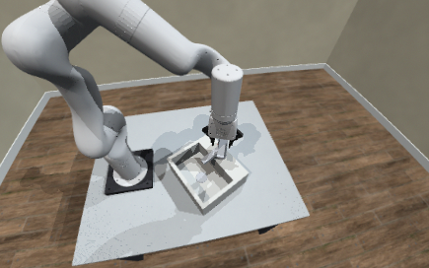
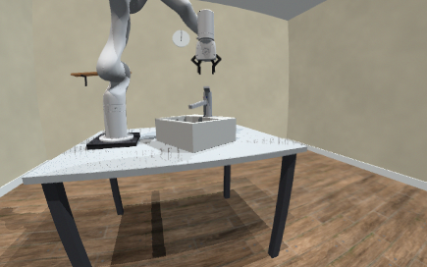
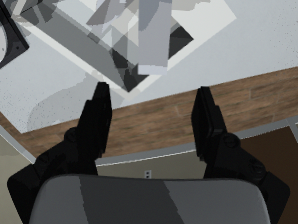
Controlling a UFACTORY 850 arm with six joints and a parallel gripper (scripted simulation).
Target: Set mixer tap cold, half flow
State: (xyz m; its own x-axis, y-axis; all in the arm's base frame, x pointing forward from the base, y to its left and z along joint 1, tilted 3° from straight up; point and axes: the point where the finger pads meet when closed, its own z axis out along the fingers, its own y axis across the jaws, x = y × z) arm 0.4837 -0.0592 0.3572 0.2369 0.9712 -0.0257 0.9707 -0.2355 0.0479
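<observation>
My gripper is now 10 mm short of the lever, 30 mm to the right of it and 90 mm above it. Round my hand: grey mixer tap (10 mm ahead, 60 mm to the left, 140 mm below); then white sink basin (80 mm behind, 20 mm to the left, 330 mm below).
</observation>
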